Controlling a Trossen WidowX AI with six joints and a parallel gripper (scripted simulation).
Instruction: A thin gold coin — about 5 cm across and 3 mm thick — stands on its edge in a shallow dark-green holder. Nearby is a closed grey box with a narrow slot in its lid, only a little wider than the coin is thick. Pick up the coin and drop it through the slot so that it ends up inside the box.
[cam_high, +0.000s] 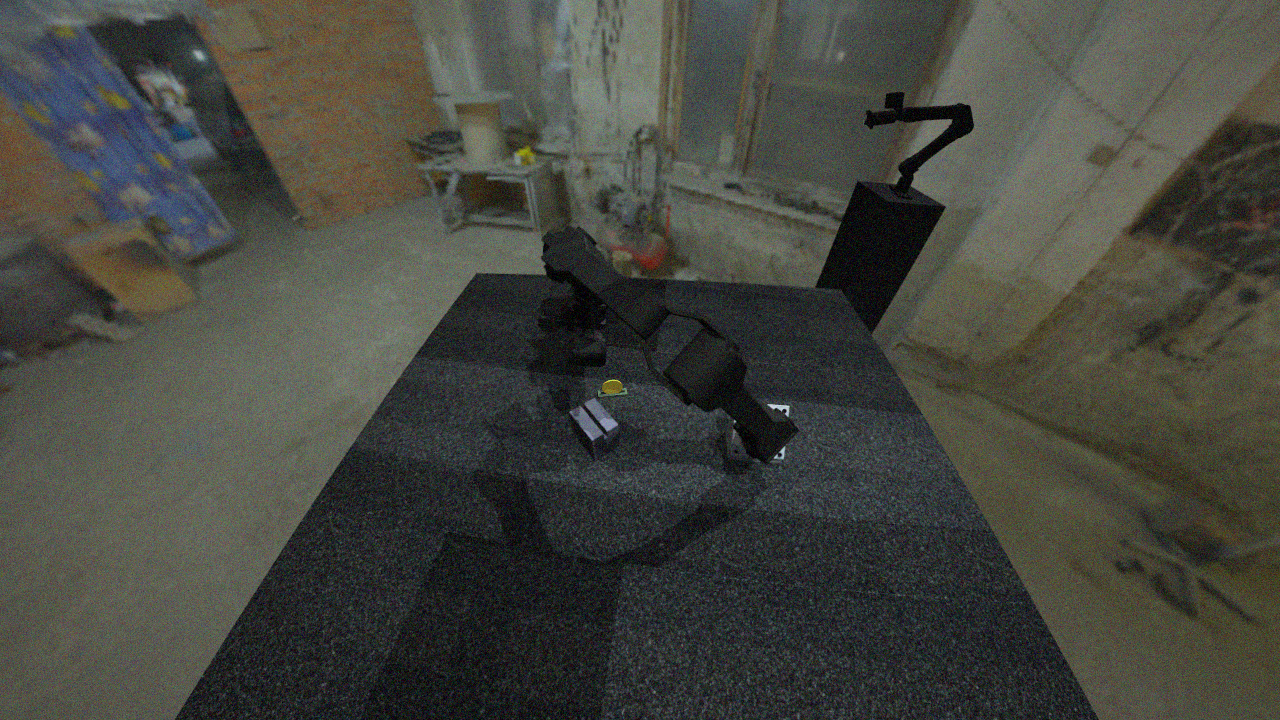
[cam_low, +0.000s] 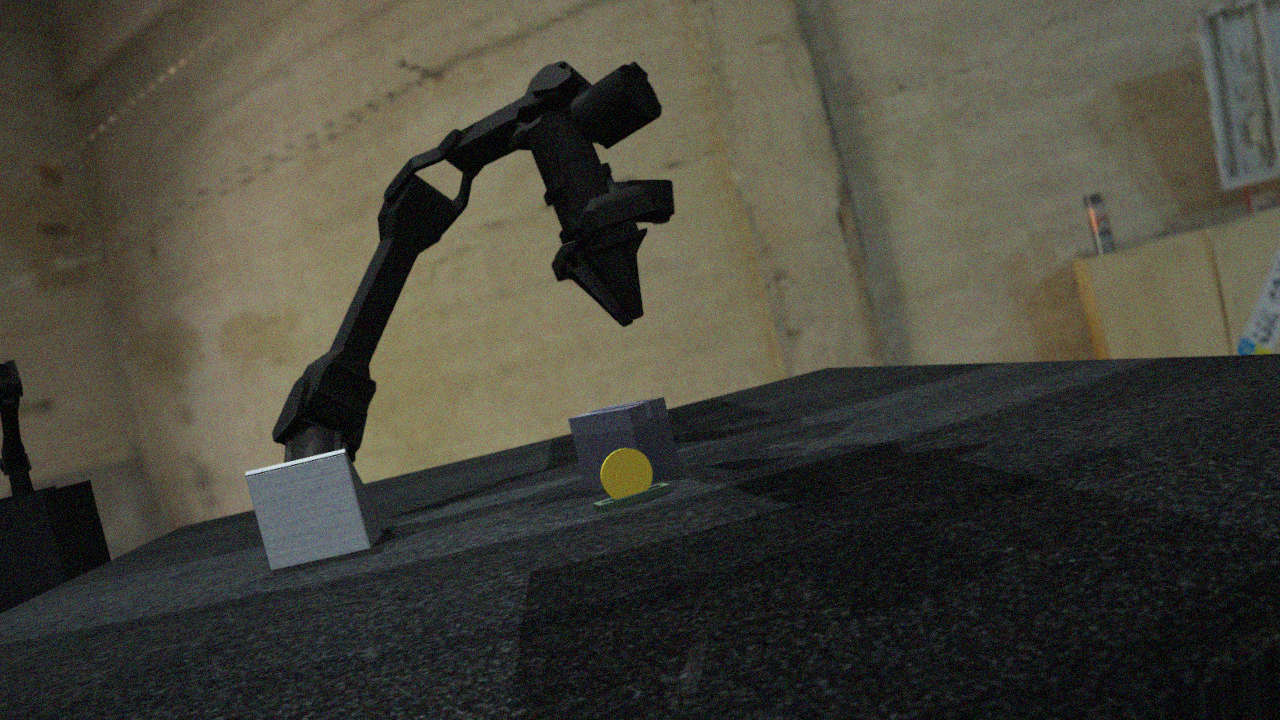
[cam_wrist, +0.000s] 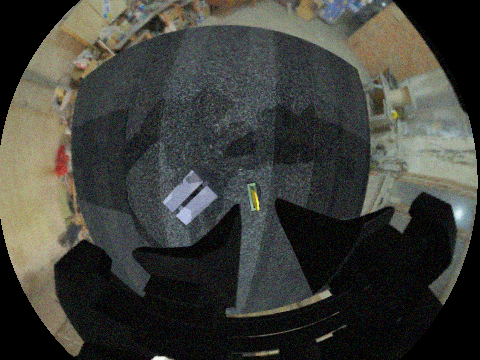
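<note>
The gold coin lies 4 cm behind my gripper tip, 3 cm to the right of it and 13 cm below it.
</note>
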